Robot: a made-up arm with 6 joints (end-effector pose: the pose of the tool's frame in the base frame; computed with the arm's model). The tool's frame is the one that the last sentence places.
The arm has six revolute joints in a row. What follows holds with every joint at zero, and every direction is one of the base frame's. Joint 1 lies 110 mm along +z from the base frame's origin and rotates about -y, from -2.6 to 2.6 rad. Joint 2 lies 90 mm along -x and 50 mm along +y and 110 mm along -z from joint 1 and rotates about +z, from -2.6 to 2.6 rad. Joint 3 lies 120 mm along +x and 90 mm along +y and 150 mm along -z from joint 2 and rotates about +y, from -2.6 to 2.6 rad. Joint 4 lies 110 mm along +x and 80 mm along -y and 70 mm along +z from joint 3 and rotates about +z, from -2.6 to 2.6 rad. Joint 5 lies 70 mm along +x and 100 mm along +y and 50 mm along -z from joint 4 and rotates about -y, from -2.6 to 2.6 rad. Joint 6 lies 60 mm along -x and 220 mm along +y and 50 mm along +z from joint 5 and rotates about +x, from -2.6 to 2.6 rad. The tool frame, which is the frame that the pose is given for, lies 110 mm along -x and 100 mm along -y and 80 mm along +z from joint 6; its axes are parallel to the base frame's.
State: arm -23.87 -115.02 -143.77 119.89 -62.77 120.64
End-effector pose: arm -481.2 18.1 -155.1 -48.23 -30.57 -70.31
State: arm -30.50 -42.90 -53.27 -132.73 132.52 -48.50
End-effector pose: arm 8.1 -456.0 -70.4 82.49 -39.99 49.10
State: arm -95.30 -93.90 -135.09 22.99 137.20 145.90
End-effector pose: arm -123.8 8.4 -222.9 76.17 -21.91 178.72
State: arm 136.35 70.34 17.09 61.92 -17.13 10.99
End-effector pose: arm 127.5 139.0 76.1 -124.63 9.73 38.02
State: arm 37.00 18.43 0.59 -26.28 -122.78 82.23
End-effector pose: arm 276.8 340.1 218.7 135.10 84.35 46.30
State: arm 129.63 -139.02 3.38 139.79 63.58 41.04
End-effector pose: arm 479.1 87.4 116.9 -136.86 15.75 -178.27
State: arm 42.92 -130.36 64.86 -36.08 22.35 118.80
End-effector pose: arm 395.1 -223.9 -239.2 103.43 72.12 -150.42
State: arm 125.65 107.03 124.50 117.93 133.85 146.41
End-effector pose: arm 99.3 280.5 -85.4 130.01 -50.51 64.06
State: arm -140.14 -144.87 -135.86 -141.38 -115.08 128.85
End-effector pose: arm -83.2 401.9 342.2 108.95 34.58 -32.51
